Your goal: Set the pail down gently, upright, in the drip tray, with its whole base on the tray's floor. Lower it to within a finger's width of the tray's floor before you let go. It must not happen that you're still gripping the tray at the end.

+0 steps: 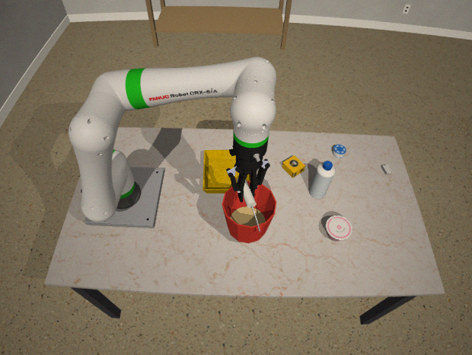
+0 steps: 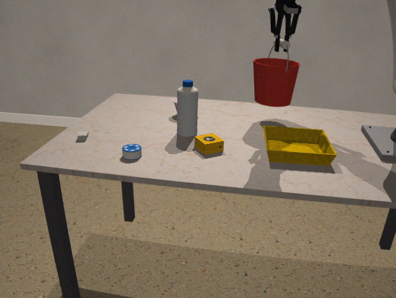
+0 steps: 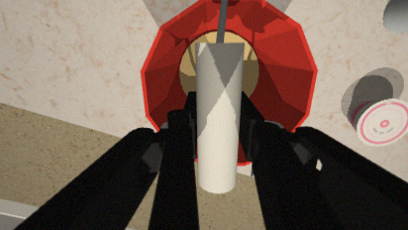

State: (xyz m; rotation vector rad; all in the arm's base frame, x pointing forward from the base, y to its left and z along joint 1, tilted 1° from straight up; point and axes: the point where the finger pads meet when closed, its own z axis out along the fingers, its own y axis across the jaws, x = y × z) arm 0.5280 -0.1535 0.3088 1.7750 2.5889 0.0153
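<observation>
The red pail is 1 cm ahead of my hand and 10 cm below it. Also, from my hand: white bottle: 33 cm ahead, 24 cm to the left, 23 cm below; drip tray: 8 cm behind, 31 cm to the left, 32 cm below; pink-rimmed round dish: 39 cm ahead, 3 cm to the left, 29 cm below.
</observation>
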